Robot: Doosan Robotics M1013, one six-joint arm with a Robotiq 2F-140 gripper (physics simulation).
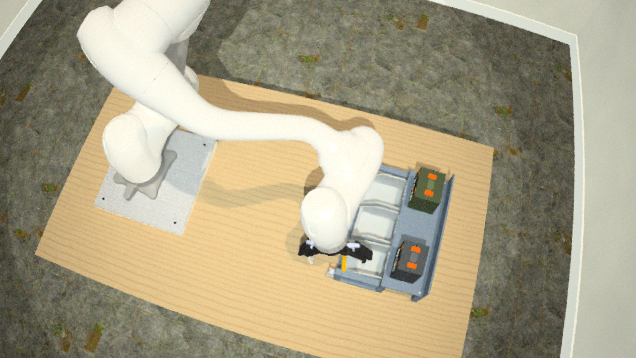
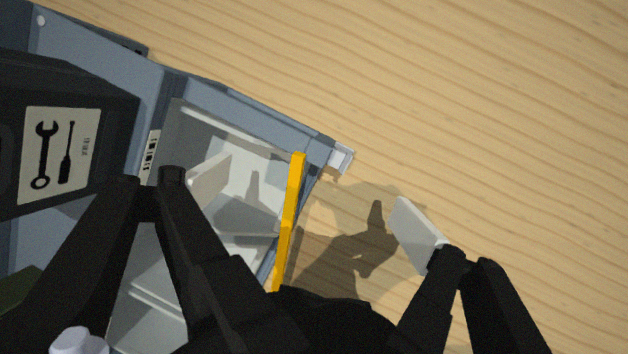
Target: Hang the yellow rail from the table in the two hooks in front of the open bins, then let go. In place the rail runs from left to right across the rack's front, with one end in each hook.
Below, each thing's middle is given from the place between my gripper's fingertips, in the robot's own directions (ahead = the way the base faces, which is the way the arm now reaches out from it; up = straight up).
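Labels:
Relative to the yellow rail (image 2: 297, 162), my hand is 40 mm above it, 160 mm to the right of it and 30 mm past it.

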